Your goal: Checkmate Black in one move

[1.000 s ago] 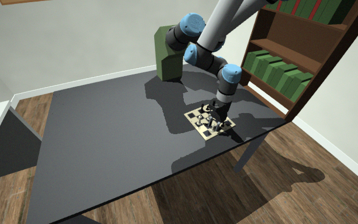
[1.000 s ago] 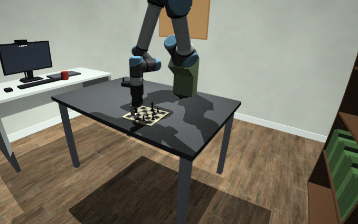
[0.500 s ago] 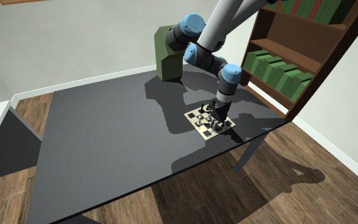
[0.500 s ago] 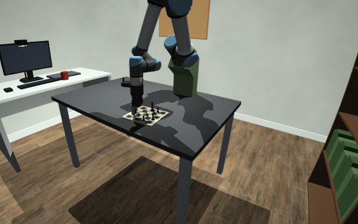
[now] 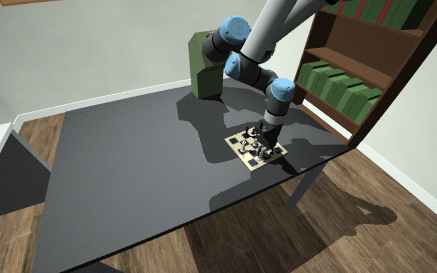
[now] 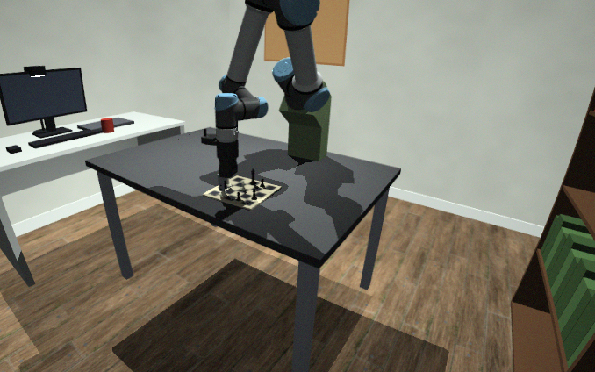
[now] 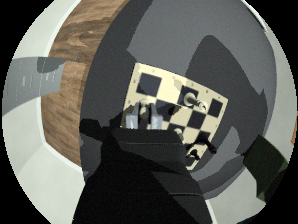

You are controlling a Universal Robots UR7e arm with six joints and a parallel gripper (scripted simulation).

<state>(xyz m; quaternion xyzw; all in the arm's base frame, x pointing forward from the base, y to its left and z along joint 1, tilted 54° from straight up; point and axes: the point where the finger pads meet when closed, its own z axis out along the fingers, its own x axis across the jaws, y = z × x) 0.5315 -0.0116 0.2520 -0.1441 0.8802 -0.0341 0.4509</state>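
Right now my hand is 7 cm past the white piece, 5 cm to the left of it and 1 cm above it. Round my hand: chessboard: 8 cm behind, 4 cm below, 3 cm to the left; black piece: 15 cm behind, 1 cm to the left, 1 cm below.
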